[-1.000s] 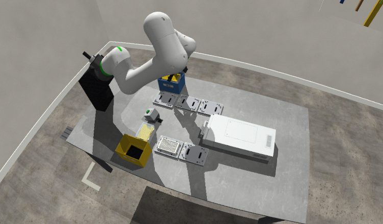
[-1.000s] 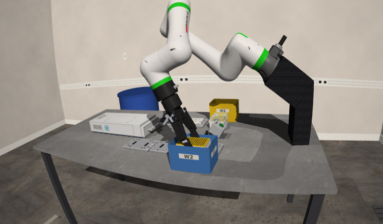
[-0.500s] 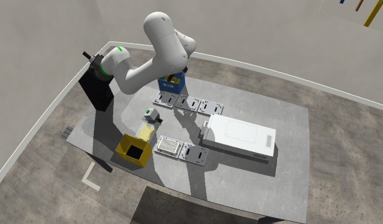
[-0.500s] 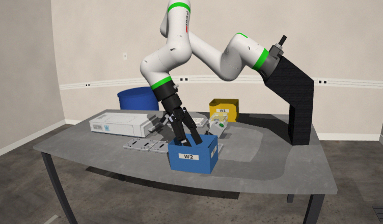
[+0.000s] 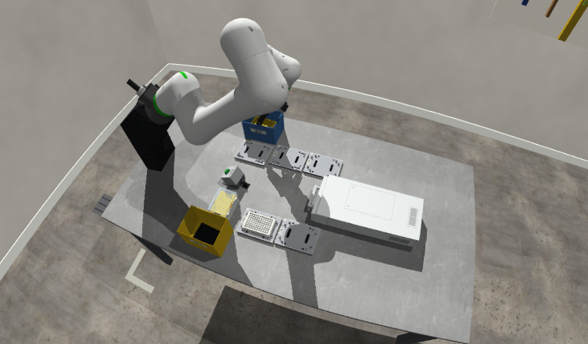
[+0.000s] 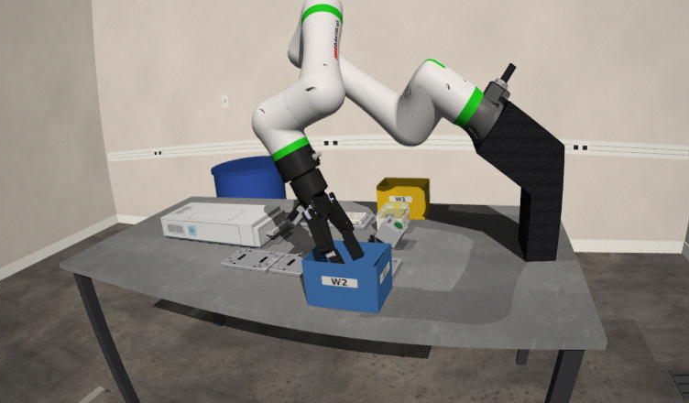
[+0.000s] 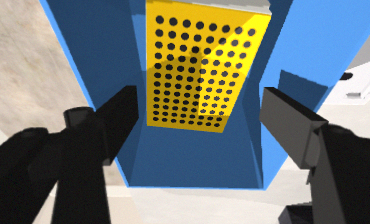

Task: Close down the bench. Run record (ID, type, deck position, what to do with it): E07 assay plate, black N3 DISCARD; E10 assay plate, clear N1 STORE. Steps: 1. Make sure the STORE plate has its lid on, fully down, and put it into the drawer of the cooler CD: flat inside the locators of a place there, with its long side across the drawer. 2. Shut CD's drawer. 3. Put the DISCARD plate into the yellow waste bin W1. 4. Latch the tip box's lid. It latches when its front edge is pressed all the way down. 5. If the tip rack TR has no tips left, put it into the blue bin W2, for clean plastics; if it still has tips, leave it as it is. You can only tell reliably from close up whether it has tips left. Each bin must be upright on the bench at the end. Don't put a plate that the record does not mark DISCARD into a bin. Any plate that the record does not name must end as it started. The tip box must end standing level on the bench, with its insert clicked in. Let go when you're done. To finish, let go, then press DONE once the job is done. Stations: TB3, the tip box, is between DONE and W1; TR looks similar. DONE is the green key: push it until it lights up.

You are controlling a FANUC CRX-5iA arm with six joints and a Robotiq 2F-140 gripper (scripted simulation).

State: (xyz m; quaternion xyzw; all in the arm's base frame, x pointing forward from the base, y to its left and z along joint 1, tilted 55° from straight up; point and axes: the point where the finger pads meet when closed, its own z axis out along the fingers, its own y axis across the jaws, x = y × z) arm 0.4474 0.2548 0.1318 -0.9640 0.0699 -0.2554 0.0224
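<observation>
Now: the green DONE key 320 mm to the right of my hand, 110 mm behind it and 40 mm below it. Round my hand: yellow tip rack TR: 60 mm below, 10 mm behind; clear tip box lid: 480 mm to the right, 90 mm behind, 50 mm below; blue bin W2: 70 mm below.
</observation>
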